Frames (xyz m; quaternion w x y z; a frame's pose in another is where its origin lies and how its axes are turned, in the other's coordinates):
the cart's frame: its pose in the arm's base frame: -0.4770 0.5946 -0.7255 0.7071 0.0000 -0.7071 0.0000
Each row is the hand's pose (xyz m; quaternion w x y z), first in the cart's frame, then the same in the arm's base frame.
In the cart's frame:
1: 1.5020 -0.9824 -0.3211 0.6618 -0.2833 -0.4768 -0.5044
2: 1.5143 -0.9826 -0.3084 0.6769 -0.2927 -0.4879 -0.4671
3: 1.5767 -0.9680 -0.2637 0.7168 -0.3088 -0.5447 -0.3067
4: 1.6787 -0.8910 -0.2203 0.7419 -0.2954 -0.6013 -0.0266
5: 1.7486 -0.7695 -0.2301 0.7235 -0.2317 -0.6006 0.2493
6: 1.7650 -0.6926 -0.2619 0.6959 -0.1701 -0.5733 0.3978
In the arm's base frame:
1: -0.1559 -0.3878 0.7765 0.1308 0.1563 -0.8051 -0.5570
2: -0.1686 -0.3880 0.7888 0.1336 0.1233 -0.8236 -0.5372
3: -0.2133 -0.3734 0.8512 0.1217 -0.0015 -0.8920 -0.4352
4: -0.2567 -0.2964 0.9532 0.0994 -0.1901 -0.9498 -0.2277
5: -0.2469 -0.1749 1.0231 0.0869 -0.3401 -0.9363 0.0124
6: -0.2151 -0.0980 1.0395 0.0867 -0.4015 -0.8974 0.1610

